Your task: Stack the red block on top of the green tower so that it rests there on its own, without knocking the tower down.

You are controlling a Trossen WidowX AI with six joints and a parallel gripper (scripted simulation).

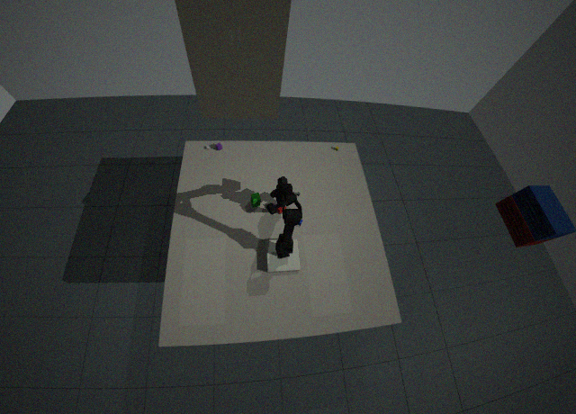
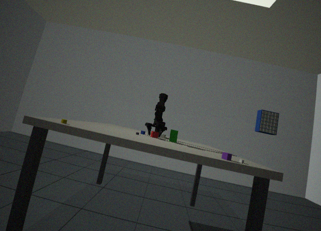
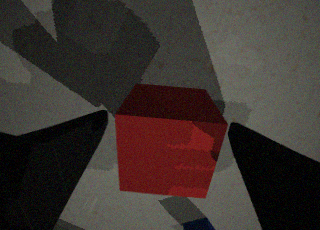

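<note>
Right now the blue block is 110 mm behind my gripper tip, 90 mm to the right of it and 10 mm above it. From my gripper tip the other things lie so: red block: 20 mm above; then yellow block: 400 mm ahead, 550 mm to the right; then purple block: 560 mm ahead, 310 mm to the left, 10 mm above.
</note>
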